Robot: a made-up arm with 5 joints.
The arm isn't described. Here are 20 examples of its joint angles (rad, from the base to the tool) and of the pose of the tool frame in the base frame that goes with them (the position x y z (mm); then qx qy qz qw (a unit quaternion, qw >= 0)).
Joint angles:
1: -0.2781 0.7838 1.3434 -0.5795 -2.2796
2: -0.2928 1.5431 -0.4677 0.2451 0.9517
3: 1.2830 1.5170 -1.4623 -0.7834 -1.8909
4: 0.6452 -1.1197 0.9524 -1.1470 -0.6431
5: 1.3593 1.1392 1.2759 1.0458 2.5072
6: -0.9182 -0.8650 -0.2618 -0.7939 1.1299
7: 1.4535 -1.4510 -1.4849 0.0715 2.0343
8: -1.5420 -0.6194 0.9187 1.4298 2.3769
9: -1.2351 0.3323 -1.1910 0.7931 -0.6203
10: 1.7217 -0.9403 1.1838 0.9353 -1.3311
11: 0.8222 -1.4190 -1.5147 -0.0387 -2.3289
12: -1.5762 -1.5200 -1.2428 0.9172 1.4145
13: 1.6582 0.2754 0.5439 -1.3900 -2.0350
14: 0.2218 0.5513 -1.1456 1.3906 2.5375
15: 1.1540 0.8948 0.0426 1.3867 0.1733
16: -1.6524 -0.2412 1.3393 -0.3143 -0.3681
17: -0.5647 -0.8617 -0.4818 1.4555 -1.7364
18: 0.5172 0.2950 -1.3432 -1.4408 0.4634
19: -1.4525 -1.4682 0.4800 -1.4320 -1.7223
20: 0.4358 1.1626 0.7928 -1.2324 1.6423
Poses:
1: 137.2 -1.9 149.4 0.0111 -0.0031 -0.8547 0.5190
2: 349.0 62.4 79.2 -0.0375 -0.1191 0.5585 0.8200
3: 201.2 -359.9 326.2 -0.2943 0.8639 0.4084 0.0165
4: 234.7 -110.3 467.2 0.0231 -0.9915 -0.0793 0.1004
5: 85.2 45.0 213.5 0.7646 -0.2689 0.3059 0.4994
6: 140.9 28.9 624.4 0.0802 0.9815 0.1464 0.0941
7: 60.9 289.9 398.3 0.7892 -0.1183 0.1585 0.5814
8: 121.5 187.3 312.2 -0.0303 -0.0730 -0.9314 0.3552
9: 203.2 247.8 558.4 0.5946 -0.4234 0.1909 0.6563
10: 66.9 -184.6 309.6 -0.0331 -0.1919 -0.9807 0.0197
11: -101.6 207.6 396.7 0.5363 -0.5446 0.6446 0.0188
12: 117.5 -254.1 457.5 -0.1040 0.9851 0.1363 0.0136
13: 71.5 -269.0 290.2 -0.1853 0.8578 0.4580 0.1418
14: 400.8 -77.3 469.9 -0.3689 -0.0807 0.8388 0.3921
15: 186.1 -207.7 169.5 0.2195 0.2952 -0.4578 0.8094
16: 102.1 171.7 211.1 0.3296 -0.1959 0.5350 0.7528
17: 167.9 27.0 587.3 0.6149 -0.2570 -0.4272 0.6110
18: 227.9 -81.6 606.5 0.4028 0.8009 -0.0227 0.4426
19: 117.6 12.1 551.2 -0.9104 -0.0373 -0.0653 0.4068
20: 199.3 -55.2 115.9 -0.3493 -0.2171 0.4987 0.7630
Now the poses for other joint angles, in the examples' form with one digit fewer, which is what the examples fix.
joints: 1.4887 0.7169 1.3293 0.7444 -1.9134
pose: 95 4 179 0.134 -0.557 0.810 0.126
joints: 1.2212 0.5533 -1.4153 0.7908 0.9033
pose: 193 -269 545 -0.630 -0.372 -0.124 0.670
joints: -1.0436 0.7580 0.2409 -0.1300 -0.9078
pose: 250 227 173 0.289 -0.186 0.041 0.938
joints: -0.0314 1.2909 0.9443 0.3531 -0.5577
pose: 91 -11 135 -0.153 0.463 -0.248 0.838
